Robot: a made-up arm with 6 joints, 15 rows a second.
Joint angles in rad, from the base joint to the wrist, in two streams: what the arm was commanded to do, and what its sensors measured. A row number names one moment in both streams.
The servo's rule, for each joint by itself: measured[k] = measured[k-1] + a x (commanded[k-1-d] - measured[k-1]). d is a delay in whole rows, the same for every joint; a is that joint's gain. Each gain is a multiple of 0.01, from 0.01 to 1. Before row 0 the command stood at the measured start. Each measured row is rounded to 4 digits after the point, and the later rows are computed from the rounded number. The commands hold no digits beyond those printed.
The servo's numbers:
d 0
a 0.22 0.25 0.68 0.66 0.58 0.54
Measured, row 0: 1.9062, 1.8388, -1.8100, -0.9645, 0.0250, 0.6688
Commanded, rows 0 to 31: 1.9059, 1.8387, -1.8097, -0.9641, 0.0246, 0.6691; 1.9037, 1.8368, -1.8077, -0.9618, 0.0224, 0.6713; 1.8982, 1.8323, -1.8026, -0.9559, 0.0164, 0.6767; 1.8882, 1.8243, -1.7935, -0.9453, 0.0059, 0.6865; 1.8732, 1.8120, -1.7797, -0.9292, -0.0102, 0.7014; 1.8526, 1.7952, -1.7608, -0.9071, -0.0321, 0.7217; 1.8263, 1.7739, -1.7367, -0.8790, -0.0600, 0.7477; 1.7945, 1.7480, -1.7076, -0.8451, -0.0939, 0.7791; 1.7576, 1.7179, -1.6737, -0.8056, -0.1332, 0.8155; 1.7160, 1.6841, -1.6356, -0.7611, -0.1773, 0.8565; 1.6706, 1.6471, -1.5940, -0.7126, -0.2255, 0.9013; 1.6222, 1.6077, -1.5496, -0.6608, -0.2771, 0.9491; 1.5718, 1.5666, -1.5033, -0.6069, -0.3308, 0.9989; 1.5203, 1.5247, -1.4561, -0.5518, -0.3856, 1.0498; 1.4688, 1.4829, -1.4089, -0.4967, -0.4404, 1.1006; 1.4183, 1.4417, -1.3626, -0.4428, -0.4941, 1.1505; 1.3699, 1.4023, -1.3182, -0.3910, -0.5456, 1.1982; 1.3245, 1.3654, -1.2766, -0.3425, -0.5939, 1.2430; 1.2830, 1.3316, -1.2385, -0.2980, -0.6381, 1.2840; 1.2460, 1.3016, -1.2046, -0.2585, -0.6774, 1.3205; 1.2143, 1.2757, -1.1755, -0.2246, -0.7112, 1.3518; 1.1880, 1.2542, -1.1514, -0.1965, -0.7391, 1.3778; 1.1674, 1.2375, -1.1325, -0.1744, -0.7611, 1.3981; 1.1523, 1.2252, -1.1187, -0.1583, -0.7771, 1.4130; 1.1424, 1.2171, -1.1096, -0.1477, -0.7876, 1.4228; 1.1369, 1.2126, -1.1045, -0.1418, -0.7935, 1.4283; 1.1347, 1.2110, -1.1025, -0.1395, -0.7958, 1.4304; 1.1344, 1.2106, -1.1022, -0.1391, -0.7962, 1.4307; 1.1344, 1.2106, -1.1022, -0.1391, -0.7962, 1.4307; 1.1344, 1.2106, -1.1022, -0.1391, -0.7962, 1.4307; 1.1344, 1.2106, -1.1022, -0.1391, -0.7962, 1.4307; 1.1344, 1.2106, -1.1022, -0.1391, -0.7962, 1.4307
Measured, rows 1 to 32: 1.9061, 1.8388, -1.8098, -0.9642, 0.0248, 0.6690; 1.9056, 1.8383, -1.8084, -0.9626, 0.0234, 0.6702; 1.9040, 1.8368, -1.8045, -0.9582, 0.0193, 0.6737; 1.9005, 1.8337, -1.7970, -0.9497, 0.0115, 0.6806; 1.8945, 1.8283, -1.7852, -0.9362, -0.0011, 0.6918; 1.8853, 1.8200, -1.7686, -0.9170, -0.0191, 0.7079; 1.8723, 1.8085, -1.7469, -0.8919, -0.0428, 0.7294; 1.8552, 1.7934, -1.7202, -0.8610, -0.0724, 0.7562; 1.8337, 1.7745, -1.6886, -0.8244, -0.1077, 0.7882; 1.8078, 1.7519, -1.6526, -0.7826, -0.1481, 0.8251; 1.7776, 1.7257, -1.6128, -0.7364, -0.1930, 0.8662; 1.7434, 1.6962, -1.5698, -0.6865, -0.2418, 0.9110; 1.7056, 1.6638, -1.5246, -0.6340, -0.2934, 0.9585; 1.6648, 1.6290, -1.4780, -0.5797, -0.3469, 1.0078; 1.6217, 1.5925, -1.4310, -0.5249, -0.4011, 1.0579; 1.5770, 1.5548, -1.3845, -0.4707, -0.4550, 1.1079; 1.5314, 1.5167, -1.3394, -0.4181, -0.5075, 1.1567; 1.4859, 1.4789, -1.2967, -0.3682, -0.5576, 1.2033; 1.4413, 1.4421, -1.2571, -0.3219, -0.6043, 1.2469; 1.3983, 1.4070, -1.2214, -0.2801, -0.6467, 1.2866; 1.3578, 1.3742, -1.1902, -0.2435, -0.6841, 1.3218; 1.3204, 1.3442, -1.1638, -0.2125, -0.7160, 1.3520; 1.2867, 1.3175, -1.1425, -0.1874, -0.7422, 1.3769; 1.2571, 1.2944, -1.1263, -0.1682, -0.7624, 1.3964; 1.2319, 1.2751, -1.1149, -0.1547, -0.7770, 1.4107; 1.2110, 1.2595, -1.1078, -0.1462, -0.7866, 1.4202; 1.1942, 1.2474, -1.1042, -0.1418, -0.7919, 1.4257; 1.1810, 1.2382, -1.1028, -0.1400, -0.7944, 1.4284; 1.1707, 1.2313, -1.1024, -0.1394, -0.7954, 1.4296; 1.1627, 1.2261, -1.1023, -0.1392, -0.7959, 1.4302; 1.1565, 1.2222, -1.1022, -0.1391, -0.7961, 1.4305; 1.1516, 1.2193, -1.1022, -0.1391, -0.7962, 1.4306
